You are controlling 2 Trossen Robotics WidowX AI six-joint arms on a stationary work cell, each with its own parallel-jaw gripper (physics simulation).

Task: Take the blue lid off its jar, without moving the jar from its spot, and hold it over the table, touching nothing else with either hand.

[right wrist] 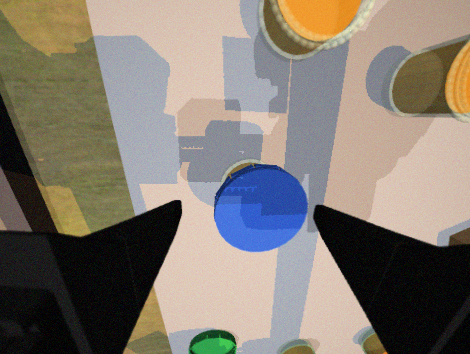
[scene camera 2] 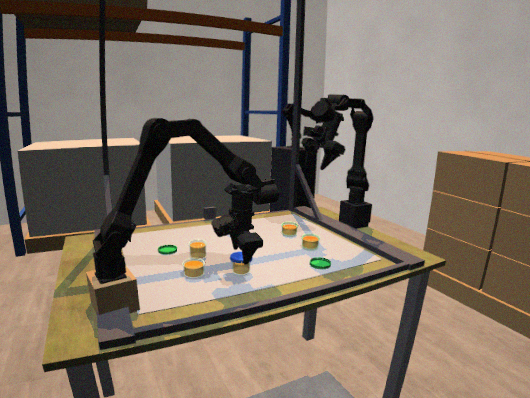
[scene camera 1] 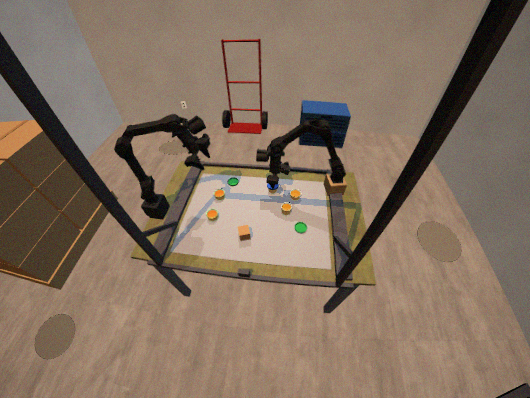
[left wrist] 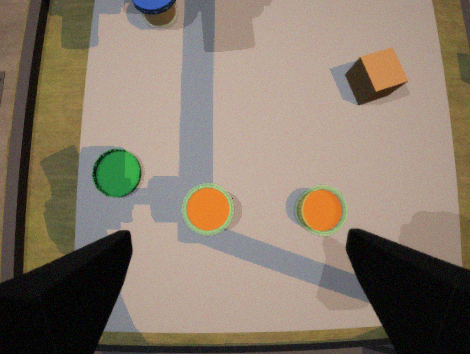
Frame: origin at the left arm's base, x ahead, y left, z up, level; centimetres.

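Seen in the pictures: left gripper, between the fingertips: [scene camera 2: 313,167] [scene camera 1: 206,163] [left wrist: 241,240]; right gripper, between the fingertips: [right wrist: 248,209] [scene camera 2: 240,256]; left arm's base, origin of its link: [scene camera 2: 356,202] [scene camera 1: 152,200]; right arm's base, origin of its link: [scene camera 2: 110,275] [scene camera 1: 336,179].
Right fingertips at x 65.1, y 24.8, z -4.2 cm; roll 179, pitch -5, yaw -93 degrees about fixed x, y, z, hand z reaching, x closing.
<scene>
Pixels of each thing's middle, then the offset from my right fingertips to it. Level surfaces: height alone.
- blue lid, middle of its body: [right wrist: 260,210] [scene camera 2: 241,257] dz -0.8, dx -0.7, dy -1.0 cm
- orange cube, middle of its body: [left wrist: 375,77] [scene camera 1: 244,232] dz -3.2, dx -11.6, dy -33.7 cm
- mat, height of its surface: dz -5.9 cm
The blue lid [scene camera 1: 272,186] [scene camera 2: 236,257] [left wrist: 154,4] [right wrist: 260,210] sits on its upright jar [scene camera 2: 241,268] [left wrist: 160,19], which stands on the white mat. My right gripper [scene camera 1: 272,182] [scene camera 2: 248,256] [right wrist: 248,209] is open and empty, low at the lid. In the right wrist view its fingertips lie on either side of the lid, with a gap on each side, wider at the left. Part of the lid is hidden behind a finger in scene camera 2. My left gripper [scene camera 1: 205,160] [left wrist: 241,240] is open and empty, high near the table's edge, away from the jar.
Two orange-filled jars [scene camera 1: 295,193] [scene camera 1: 286,207] stand near the blue-lidded jar, and two more [left wrist: 207,209] [left wrist: 321,210] stand farther off. Green lids [scene camera 1: 233,181] [scene camera 1: 300,227] and an orange cube [scene camera 1: 244,232] lie on the mat [scene camera 1: 270,250]. Dark posts rise at the table's edges.
</scene>
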